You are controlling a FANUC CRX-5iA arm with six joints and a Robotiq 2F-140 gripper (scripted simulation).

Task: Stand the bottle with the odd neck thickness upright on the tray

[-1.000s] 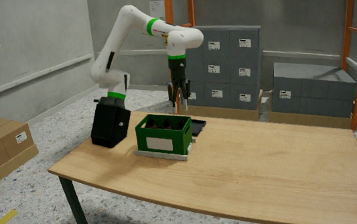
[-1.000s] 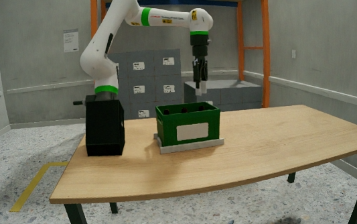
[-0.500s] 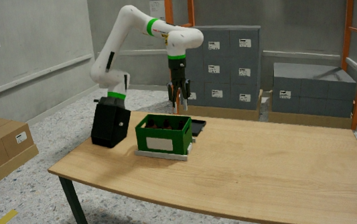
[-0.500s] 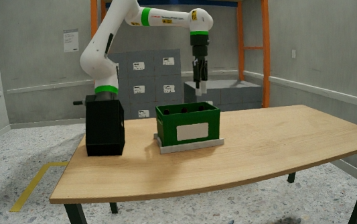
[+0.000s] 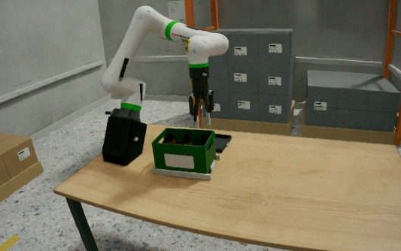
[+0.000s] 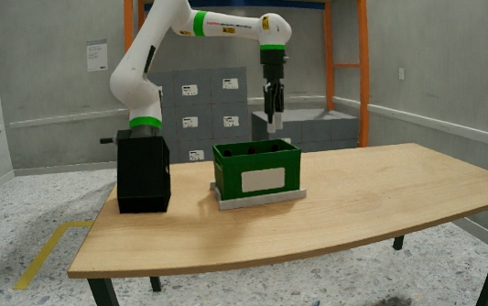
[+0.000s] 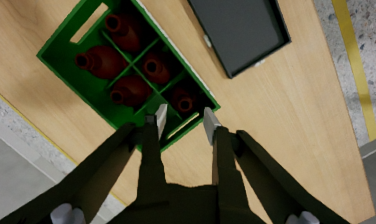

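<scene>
My gripper is now 8 cm past the green crate, 6 cm to the left of it and 17 cm above it. From my hand the other things lie so: brown bottle 18 cm behind, 4 cm to the right, 16 cm below; dark tray 10 cm behind, 22 cm to the left, 24 cm below.
</scene>
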